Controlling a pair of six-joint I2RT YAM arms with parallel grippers.
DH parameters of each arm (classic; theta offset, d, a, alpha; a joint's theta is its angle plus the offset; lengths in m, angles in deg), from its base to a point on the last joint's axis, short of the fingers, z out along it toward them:
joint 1: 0 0.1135 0.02 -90
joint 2: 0 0 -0.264 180
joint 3: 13.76 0 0.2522 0
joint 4: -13.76 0 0.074 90
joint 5: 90 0 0 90
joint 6: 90 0.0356 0 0
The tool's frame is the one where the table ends.
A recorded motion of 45 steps. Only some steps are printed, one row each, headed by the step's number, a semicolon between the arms.
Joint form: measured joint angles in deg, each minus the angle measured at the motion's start. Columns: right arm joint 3, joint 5, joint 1, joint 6, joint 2, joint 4; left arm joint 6, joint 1, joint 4, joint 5, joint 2, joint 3.
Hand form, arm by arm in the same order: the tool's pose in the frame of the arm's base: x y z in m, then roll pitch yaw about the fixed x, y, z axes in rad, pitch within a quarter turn. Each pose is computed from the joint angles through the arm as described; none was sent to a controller.
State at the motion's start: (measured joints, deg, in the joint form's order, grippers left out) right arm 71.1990 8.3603 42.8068 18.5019 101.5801 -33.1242; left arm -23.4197 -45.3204 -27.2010 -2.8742 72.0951 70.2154
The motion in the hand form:
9: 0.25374 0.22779 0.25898 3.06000 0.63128 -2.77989; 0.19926 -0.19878 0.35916 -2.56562 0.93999 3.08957
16: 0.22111 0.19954 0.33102 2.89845 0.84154 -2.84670; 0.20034 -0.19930 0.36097 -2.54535 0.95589 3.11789
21: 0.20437 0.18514 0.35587 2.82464 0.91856 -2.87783; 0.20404 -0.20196 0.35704 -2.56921 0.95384 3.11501
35: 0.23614 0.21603 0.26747 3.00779 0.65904 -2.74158; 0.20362 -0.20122 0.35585 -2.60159 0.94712 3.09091
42: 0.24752 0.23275 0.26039 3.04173 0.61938 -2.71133; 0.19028 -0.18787 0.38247 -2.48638 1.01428 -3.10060
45: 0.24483 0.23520 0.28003 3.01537 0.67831 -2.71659; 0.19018 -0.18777 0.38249 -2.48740 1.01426 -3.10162
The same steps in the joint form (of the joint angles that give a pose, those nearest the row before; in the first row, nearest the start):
9: -0.20 0.00 -0.02 -0.66 -10.08 -0.79; -0.02 0.00 0.13 -0.20 0.00 -0.74
16: -0.17 -2.69 -0.07 -1.53 -23.76 -0.61; -0.24 0.00 1.27 -0.85 0.02 -0.74
21: -0.20 -4.13 -0.09 -2.12 -29.20 -0.83; -0.26 0.02 1.62 -1.90 1.00 -0.74
35: -4.33 -3.61 0.17 -2.71 -15.65 0.35; 0.13 0.02 0.55 -2.27 1.05 -0.61
42: -0.13 -2.89 1.00 -2.93 -10.38 -1.22; 0.35 0.02 0.33 -2.12 -3.10 0.79
45: 1.88 -2.89 1.62 -2.93 -11.89 -1.16; 0.37 0.02 0.28 -2.12 -3.13 0.79

